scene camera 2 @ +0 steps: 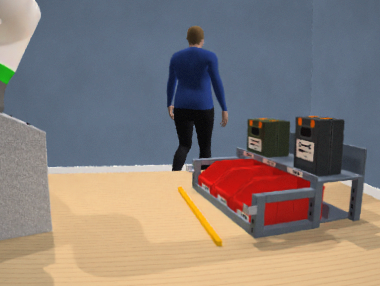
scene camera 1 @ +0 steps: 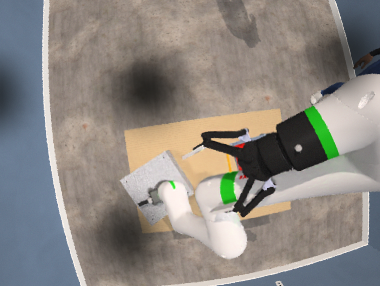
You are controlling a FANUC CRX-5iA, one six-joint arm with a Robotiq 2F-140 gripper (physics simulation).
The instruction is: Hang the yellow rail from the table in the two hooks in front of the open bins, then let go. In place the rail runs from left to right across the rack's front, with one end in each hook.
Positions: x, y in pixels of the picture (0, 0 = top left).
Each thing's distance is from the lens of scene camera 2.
green case [scene camera 2: 269, 137]: 97 cm
dark grey case [scene camera 2: 318, 149]: 78 cm
The marked spots on the green case and the dark grey case are 22 cm apart.
